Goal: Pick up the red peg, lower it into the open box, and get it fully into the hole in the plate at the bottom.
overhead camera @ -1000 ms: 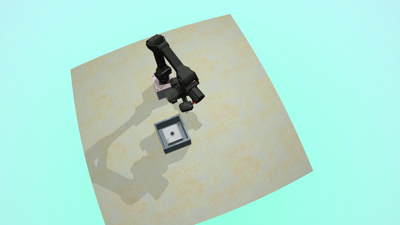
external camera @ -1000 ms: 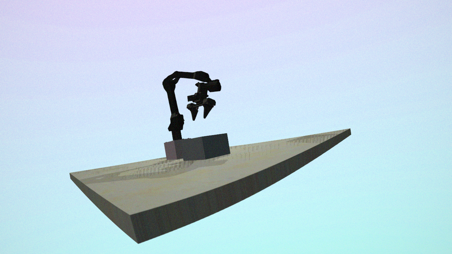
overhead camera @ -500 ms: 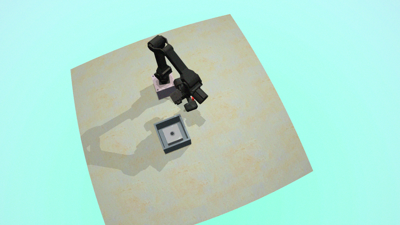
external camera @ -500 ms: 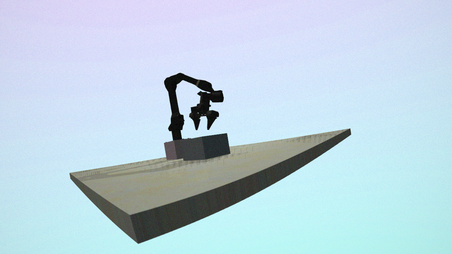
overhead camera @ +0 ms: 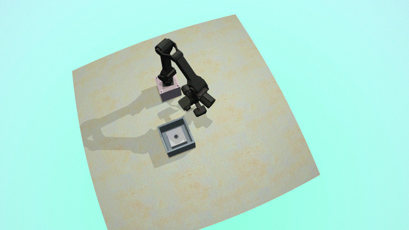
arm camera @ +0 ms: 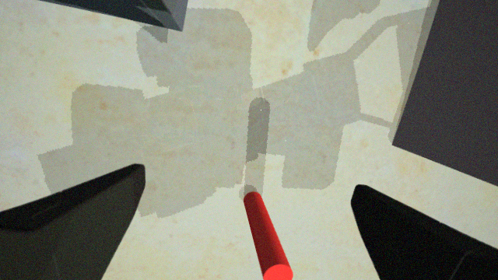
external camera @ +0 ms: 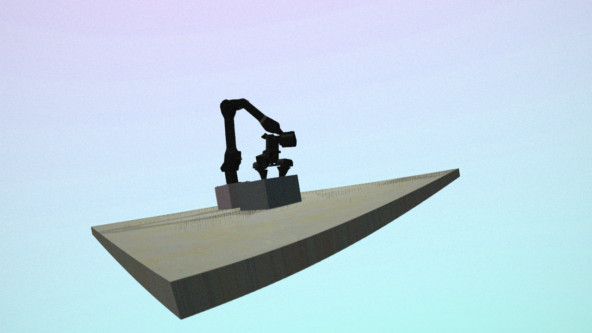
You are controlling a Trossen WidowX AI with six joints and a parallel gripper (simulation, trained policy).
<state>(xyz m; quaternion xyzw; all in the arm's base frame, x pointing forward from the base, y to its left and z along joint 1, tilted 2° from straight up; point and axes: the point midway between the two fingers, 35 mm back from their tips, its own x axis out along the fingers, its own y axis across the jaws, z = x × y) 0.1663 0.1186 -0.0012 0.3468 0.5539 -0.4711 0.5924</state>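
The red peg is 30 mm behind my gripper tip, 40 mm to the left of it and 40 mm below it. Round my gripper tip: grey box (160 mm ahead, 110 mm to the right, 50 mm below); plate (160 mm ahead, 110 mm to the right, 30 mm below).
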